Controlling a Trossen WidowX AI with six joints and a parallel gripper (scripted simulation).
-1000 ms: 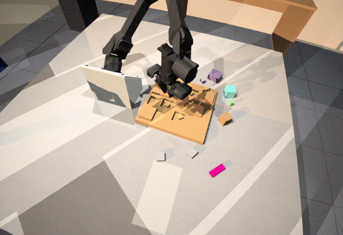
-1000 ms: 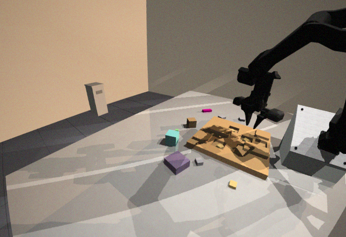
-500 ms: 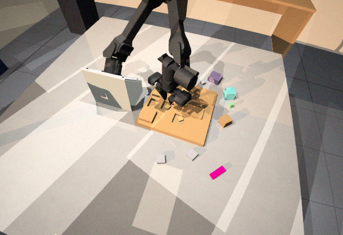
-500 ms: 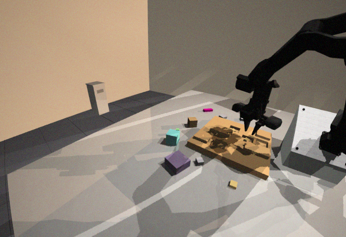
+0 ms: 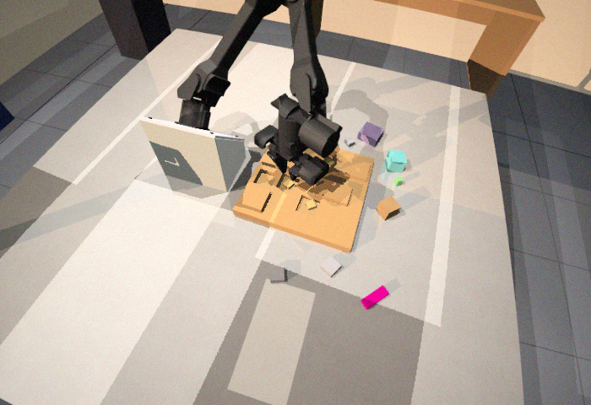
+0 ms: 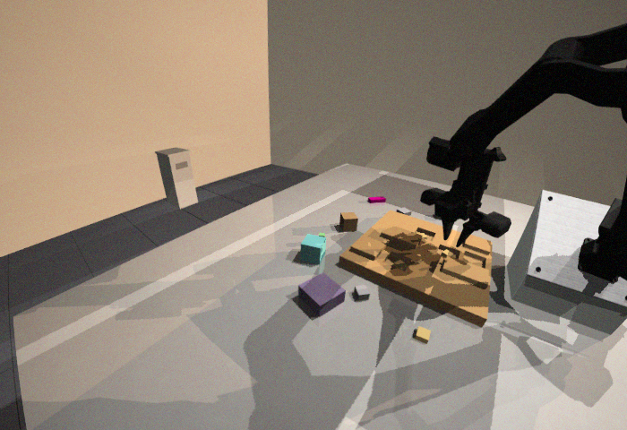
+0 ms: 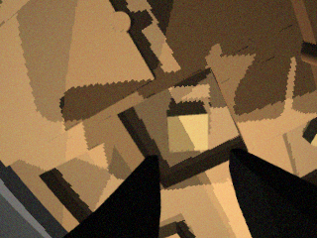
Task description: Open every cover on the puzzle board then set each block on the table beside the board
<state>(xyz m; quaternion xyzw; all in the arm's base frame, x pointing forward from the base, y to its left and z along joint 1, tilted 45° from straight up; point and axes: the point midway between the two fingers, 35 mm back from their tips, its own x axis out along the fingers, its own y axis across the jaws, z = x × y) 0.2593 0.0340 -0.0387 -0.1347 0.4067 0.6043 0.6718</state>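
Now: gripper tip 5 cm short of the puzzle board, 3 cm above it and 1 cm to the right of it. Also, from my gripper tip: grey tile (23 cm to the right, 6 cm ahead, 4 cm below); brown cube (26 cm ahead, 3 cm below, 2 cm to the left); small grey cube (22 cm to the left, 11 cm ahead, 4 cm below).
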